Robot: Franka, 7 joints.
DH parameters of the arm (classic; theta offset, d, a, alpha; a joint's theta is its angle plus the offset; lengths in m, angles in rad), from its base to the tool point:
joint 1: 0 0.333 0 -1.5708
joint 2: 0 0 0 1.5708
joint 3: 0 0.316 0.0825 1.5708
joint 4: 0 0 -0.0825 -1.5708
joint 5: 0 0.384 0 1.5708
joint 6: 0 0 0.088 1.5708
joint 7: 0 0.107 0 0
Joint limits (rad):
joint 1: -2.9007..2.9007
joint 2: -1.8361..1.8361
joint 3: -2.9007..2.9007
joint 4: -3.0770..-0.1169
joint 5: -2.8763..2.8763
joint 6: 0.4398..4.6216
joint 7: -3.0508..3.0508
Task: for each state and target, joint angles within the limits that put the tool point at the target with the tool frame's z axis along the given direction. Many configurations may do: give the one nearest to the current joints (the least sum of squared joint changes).
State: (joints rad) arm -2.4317 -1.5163 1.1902 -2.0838 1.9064 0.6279 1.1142
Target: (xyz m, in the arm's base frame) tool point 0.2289 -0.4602 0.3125 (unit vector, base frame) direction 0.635 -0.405 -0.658
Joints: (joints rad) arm -2.8016 -1.6856 1.4453 -2.4557 2.4036 1.4813 1.1142
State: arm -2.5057 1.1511 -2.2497 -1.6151 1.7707 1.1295 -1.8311
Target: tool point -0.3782 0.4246 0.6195 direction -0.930 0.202 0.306
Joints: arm -2.5038 0.8461 -1.9434 -2.0523 2.6800 1.7923 -1.8311
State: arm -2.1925 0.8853 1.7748 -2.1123 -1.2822 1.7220 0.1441
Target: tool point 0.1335 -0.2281 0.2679 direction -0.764 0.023 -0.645
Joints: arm -2.8081 0.9486 1.9311 -2.8047 -1.0165 1.1737 0.1441
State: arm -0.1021 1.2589 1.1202 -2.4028 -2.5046 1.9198 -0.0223
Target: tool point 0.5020 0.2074 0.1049 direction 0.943 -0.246 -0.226
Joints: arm -0.4351 0.9124 0.8568 -2.2301 -2.6552 1.6915 -0.0223
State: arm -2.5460 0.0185 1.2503 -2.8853 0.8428 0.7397 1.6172
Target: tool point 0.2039 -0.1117 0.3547 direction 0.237 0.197 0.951
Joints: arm -2.7460 0.4213 1.5960 -3.0726 1.5372 0.7213 1.6172
